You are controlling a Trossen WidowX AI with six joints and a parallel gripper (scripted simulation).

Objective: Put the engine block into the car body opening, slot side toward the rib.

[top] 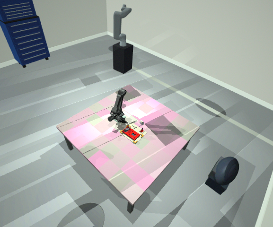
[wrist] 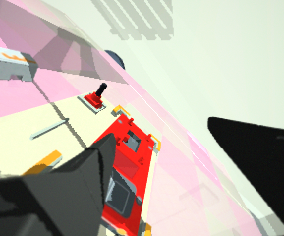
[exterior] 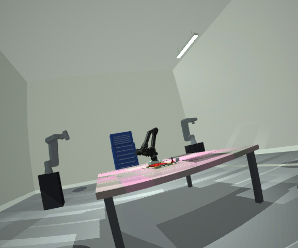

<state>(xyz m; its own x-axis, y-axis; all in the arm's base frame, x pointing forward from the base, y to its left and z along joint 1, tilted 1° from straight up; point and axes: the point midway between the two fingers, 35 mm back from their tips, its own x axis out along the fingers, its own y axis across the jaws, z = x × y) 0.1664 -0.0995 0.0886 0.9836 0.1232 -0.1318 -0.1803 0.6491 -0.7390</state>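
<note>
The grey engine block is 200 mm to the left of my gripper tip, 120 mm below it and 80 mm ahead of it.
</note>
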